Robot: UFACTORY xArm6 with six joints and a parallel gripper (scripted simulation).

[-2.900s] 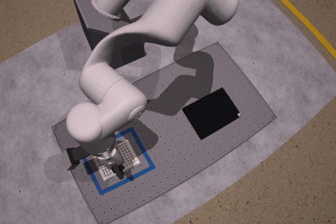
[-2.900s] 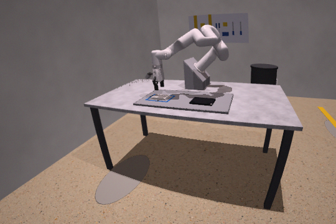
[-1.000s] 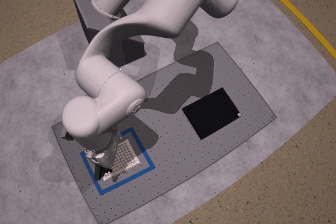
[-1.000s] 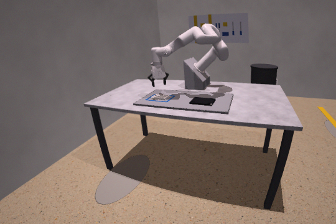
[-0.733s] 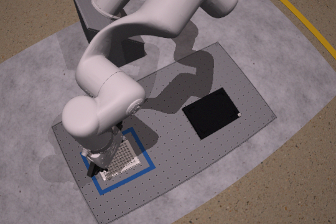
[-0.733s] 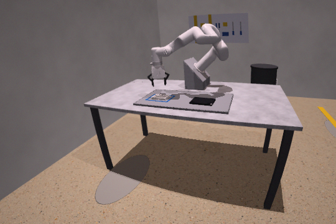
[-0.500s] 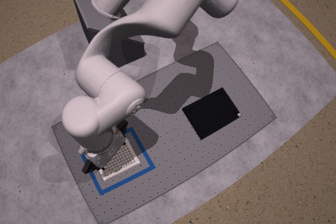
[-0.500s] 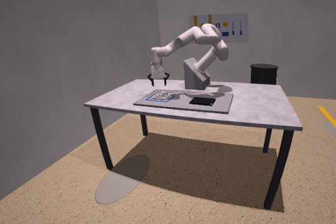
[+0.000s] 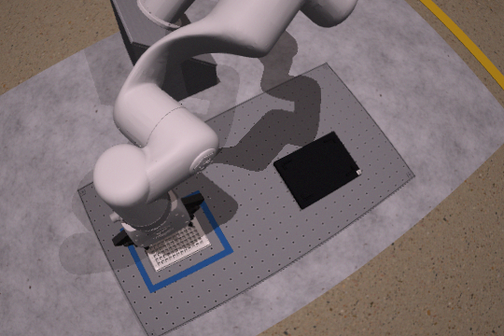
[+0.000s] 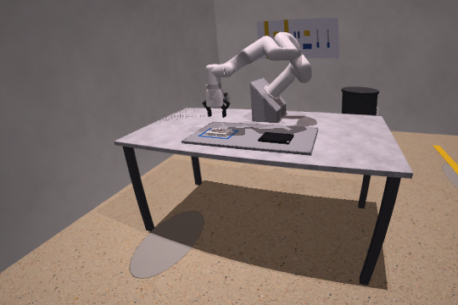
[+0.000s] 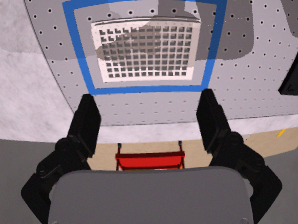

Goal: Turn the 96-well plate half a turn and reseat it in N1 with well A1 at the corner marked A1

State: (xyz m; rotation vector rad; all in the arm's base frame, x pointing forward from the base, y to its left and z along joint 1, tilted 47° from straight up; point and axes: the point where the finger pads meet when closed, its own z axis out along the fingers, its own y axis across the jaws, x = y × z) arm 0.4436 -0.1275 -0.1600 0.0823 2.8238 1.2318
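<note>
Right now my hand is 10 cm above the white 96-well plate. The rest, counted from my hand: white A1 mark (8 cm ahead, 42 cm to the left, 10 cm below); then black plate nest N1 (2 cm ahead, 35 cm to the left, 10 cm below).
</note>
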